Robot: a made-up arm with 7 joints. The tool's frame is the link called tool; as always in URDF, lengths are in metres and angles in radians. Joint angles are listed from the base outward.
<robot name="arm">
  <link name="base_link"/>
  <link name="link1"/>
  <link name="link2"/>
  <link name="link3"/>
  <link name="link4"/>
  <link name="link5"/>
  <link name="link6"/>
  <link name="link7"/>
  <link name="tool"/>
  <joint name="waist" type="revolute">
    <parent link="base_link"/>
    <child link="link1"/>
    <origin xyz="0 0 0" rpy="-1.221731 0 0"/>
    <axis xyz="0 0 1"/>
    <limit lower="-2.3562" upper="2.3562"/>
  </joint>
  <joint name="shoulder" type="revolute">
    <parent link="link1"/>
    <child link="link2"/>
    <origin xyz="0 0 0" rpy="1.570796 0 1.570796"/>
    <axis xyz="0 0 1"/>
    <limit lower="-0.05" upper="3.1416"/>
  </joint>
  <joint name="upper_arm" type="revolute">
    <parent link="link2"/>
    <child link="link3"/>
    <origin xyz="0 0 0" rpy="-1.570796 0 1.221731"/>
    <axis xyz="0 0 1"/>
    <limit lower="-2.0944" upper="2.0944"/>
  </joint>
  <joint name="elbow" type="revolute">
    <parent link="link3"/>
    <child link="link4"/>
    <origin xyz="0 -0.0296 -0.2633" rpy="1.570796 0 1.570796"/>
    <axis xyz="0 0 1"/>
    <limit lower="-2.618" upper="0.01"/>
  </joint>
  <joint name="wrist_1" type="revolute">
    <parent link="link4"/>
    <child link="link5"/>
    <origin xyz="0.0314 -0.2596 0" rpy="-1.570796 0 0"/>
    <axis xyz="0 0 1"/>
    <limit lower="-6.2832" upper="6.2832"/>
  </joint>
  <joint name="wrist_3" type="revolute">
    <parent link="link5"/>
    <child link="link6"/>
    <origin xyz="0 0 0" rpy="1.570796 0 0"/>
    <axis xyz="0 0 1"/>
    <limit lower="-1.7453" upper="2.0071"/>
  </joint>
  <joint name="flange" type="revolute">
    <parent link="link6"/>
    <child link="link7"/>
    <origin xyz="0 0 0" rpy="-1.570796 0 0"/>
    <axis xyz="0 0 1"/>
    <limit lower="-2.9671" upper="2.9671"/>
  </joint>
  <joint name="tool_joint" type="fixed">
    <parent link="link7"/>
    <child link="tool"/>
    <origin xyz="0 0 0" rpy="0 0 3.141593"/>
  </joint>
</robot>
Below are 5 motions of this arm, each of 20 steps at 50 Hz.
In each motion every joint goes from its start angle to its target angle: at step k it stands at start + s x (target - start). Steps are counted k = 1, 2, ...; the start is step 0. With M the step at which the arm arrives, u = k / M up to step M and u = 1 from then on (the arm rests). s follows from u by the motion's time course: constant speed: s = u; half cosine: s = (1 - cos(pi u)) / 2; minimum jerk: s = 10 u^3 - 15 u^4 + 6 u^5.
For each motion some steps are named. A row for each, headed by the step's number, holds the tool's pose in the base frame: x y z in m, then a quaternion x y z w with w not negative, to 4 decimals.
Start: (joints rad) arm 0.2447 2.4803 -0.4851 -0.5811 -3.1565 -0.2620 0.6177
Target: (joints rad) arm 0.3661 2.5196 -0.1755 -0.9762 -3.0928 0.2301 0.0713
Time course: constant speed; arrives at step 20
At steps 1, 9, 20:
1: 0.1812 0.3708 0.3123 -0.0154 -0.8821 0.4168 0.2187
9: 0.2275 0.3550 0.2839 -0.0185 -0.8020 0.4434 0.3997
20: 0.2849 0.3177 0.2418 -0.0469 -0.6641 0.3811 0.6415

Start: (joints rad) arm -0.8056 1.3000 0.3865 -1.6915 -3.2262 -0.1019 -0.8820
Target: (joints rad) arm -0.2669 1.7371 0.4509 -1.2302 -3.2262 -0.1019 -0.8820
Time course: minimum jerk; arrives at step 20
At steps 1, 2, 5, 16, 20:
1: 0.2327 0.2100 0.2364 -0.4956 -0.8415 0.0575 0.2073
2: 0.2329 0.2111 0.2361 -0.4934 -0.8423 0.0593 0.2086
5: 0.2350 0.2258 0.2331 -0.4651 -0.8521 0.0817 0.2254
16: 0.2195 0.3298 0.2316 -0.1883 -0.8941 0.2202 0.3415
20: 0.2174 0.3345 0.2336 -0.1685 -0.8945 0.2255 0.3474

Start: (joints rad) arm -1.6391 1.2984 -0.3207 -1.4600 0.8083 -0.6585 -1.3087
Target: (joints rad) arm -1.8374 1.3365 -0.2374 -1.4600 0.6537 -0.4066 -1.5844
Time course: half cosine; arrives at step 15
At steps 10, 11, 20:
10: 0.1760 0.1043 0.3786 -0.7215 0.6123 0.0119 0.3231
11: 0.1682 0.1051 0.3819 -0.7347 0.5972 0.0042 0.3219
20: 0.1528 0.1067 0.3879 -0.7595 0.5672 -0.0113 0.3183

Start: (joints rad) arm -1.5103 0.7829 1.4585 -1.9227 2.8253 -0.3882 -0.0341
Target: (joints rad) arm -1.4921 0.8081 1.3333 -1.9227 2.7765 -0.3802 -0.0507
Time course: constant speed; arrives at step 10
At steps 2, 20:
2: 0.0668 0.3087 0.1493 0.7718 0.2832 0.0568 0.5665
20: 0.0650 0.2961 0.1737 0.7815 0.3274 0.0513 0.5287

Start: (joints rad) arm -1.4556 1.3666 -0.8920 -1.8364 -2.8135 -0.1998 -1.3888
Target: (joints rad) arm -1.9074 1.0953 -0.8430 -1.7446 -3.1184 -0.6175 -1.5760
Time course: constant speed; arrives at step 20
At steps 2, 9, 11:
2: 0.3241 0.0090 0.1736 -0.3528 -0.7369 -0.1557 0.5552
9: 0.3028 -0.0301 0.2171 -0.2991 -0.8046 -0.1782 0.4810
11: 0.2947 -0.0413 0.2289 -0.2843 -0.8225 -0.1816 0.4580

